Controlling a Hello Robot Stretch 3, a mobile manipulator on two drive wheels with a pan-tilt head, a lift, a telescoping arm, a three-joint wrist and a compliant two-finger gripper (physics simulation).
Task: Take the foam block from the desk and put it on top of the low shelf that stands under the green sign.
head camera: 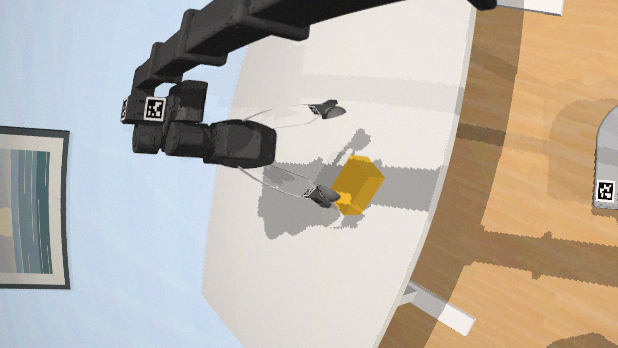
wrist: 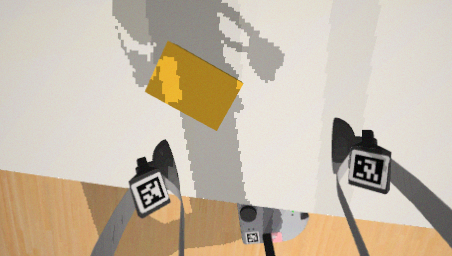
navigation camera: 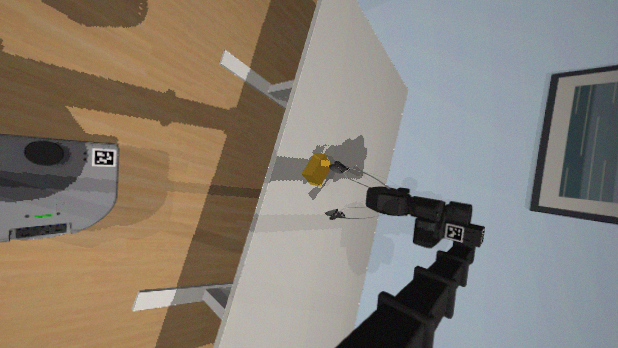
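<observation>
Yellow foam block (head camera: 359, 179), also (wrist: 184, 81). White desk (head camera: 274, 263), (wrist: 81, 111), (navigation camera: 300, 272). Framed picture (navigation camera: 568, 181). My gripper (head camera: 340, 153), (wrist: 249, 147), (navigation camera: 328, 189).
</observation>
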